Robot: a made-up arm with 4 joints.
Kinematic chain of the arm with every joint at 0, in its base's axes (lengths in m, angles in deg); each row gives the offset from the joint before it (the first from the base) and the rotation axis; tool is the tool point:
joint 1: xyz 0 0 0.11 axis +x
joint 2: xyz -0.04 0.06 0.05 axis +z
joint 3: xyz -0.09 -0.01 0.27 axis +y
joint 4: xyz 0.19 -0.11 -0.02 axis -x
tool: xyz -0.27 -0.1 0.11
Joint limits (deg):
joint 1: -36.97..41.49
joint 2: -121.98..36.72
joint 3: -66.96..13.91
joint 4: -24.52..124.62
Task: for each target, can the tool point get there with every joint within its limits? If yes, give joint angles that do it. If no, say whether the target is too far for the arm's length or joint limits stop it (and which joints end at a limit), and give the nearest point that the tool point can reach.
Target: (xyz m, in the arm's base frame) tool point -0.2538 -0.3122 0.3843
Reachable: yes | joints 29.54 -10.15 -4.40 -6.00
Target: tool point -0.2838 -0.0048 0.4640
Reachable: yes | joints 27.61 -46.13 -59.55 47.46
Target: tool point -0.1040 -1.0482 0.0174
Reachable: no: too far | nearest point -0.0613 -0.4292 0.2305 | short by 0.656 m
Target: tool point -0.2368 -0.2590 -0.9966
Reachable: no: too far | nearest point -0.0988 -0.3492 0.1502 | short by 1.159 m
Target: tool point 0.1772 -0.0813 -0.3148
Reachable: no: joint limits stop it (at a limit: joint 1, joint 2, joint 3, joint 4) | nearest point -0.0123 -0.3526 0.1472 | short by 0.568 m
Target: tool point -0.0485 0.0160 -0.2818
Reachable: no: joint limits stop it (at a limit: joint 1, joint 3, joint 4) | nearest point -0.0456 0.2952 0.1961 | short by 0.553 m
